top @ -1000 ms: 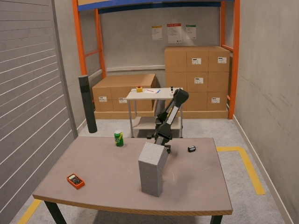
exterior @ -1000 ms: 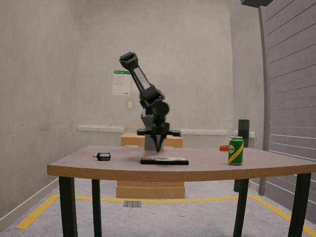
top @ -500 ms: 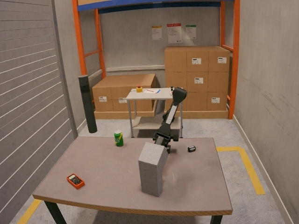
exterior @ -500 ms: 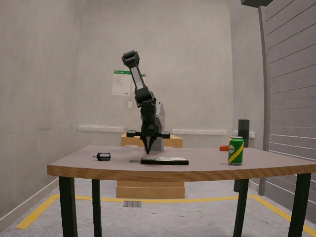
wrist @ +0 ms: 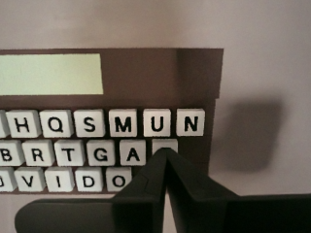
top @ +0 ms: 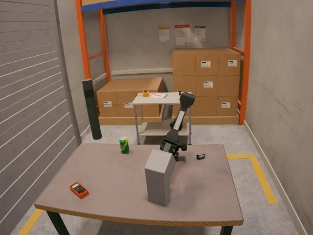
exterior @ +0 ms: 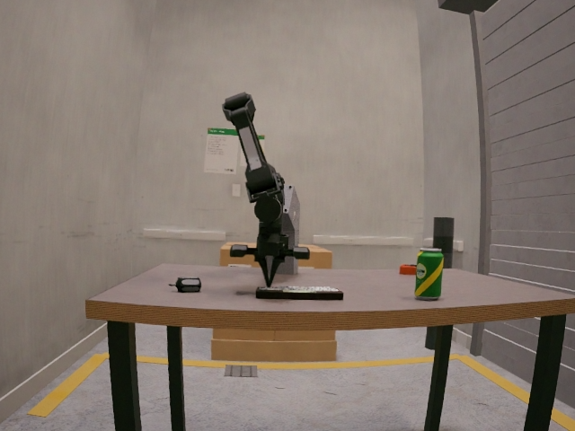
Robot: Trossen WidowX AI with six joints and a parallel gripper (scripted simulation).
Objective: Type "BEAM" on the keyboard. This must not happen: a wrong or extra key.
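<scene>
My hand is 20 mm to the right of the key and 40 mm above it. The rest, counted from my hand: orange multimeter: 360 mm behind, 590 mm to the left, 40 mm below; then small black device: 10 mm behind, 200 mm to the right, 30 mm below; then can: 110 mm ahead, 370 mm to the left, 10 mm above.
</scene>
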